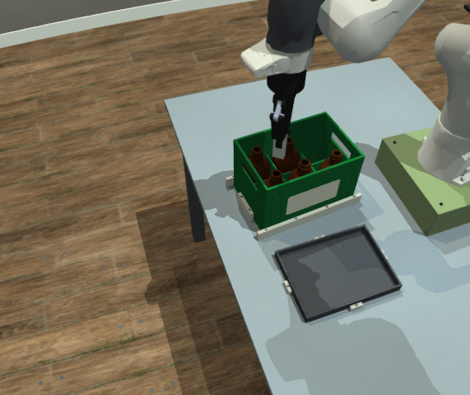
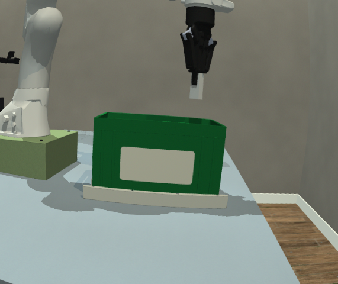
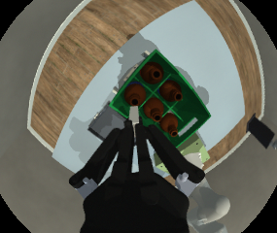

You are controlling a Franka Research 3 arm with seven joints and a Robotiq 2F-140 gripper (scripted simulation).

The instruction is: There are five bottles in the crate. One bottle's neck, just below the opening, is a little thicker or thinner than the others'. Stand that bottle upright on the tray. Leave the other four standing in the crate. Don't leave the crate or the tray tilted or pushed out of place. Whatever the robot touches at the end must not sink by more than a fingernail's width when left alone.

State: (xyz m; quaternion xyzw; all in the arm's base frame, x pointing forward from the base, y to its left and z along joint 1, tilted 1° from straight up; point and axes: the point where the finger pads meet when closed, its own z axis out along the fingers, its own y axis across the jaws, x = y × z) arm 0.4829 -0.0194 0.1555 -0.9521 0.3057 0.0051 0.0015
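Right now my hand is 70 mm past the bottle, 100 mm to the left of it and 170 mm above it. Round my hand: dark tray 100 mm behind, 210 mm to the left, 240 mm below; then green crate 80 mm behind, 60 mm to the right, 170 mm below.
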